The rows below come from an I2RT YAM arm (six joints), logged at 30 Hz.
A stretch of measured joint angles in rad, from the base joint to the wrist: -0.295 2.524 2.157 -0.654 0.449 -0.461; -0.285 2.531 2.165 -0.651 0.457 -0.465; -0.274 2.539 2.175 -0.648 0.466 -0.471; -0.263 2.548 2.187 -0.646 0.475 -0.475; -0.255 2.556 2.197 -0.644 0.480 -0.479; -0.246 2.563 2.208 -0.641 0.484 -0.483; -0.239 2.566 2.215 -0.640 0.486 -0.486; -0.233 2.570 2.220 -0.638 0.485 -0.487; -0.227 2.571 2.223 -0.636 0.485 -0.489; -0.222 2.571 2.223 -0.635 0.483 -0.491; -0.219 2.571 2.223 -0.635 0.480 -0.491; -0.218 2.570 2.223 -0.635 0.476 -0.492; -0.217 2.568 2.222 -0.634 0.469 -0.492; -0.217 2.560 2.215 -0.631 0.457 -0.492; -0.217 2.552 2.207 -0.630 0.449 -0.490
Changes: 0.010 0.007 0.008 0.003 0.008 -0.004; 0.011 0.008 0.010 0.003 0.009 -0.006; 0.011 0.009 0.012 0.002 0.009 -0.004; 0.008 0.008 0.010 0.002 0.005 -0.004; 0.009 0.007 0.011 0.003 0.004 -0.004; 0.007 0.003 0.007 0.001 0.002 -0.003; 0.006 0.004 0.005 0.002 -0.001 -0.001; 0.006 0.001 0.003 0.002 0.000 -0.002; 0.005 0.000 0.000 0.001 -0.002 -0.002; 0.003 0.000 0.000 0.000 -0.003 0.000; 0.001 -0.001 0.000 0.000 -0.004 -0.001; 0.001 -0.002 -0.001 0.001 -0.007 0.000; 0.000 -0.008 -0.007 0.003 -0.012 0.000; 0.000 -0.008 -0.008 0.001 -0.008 0.002
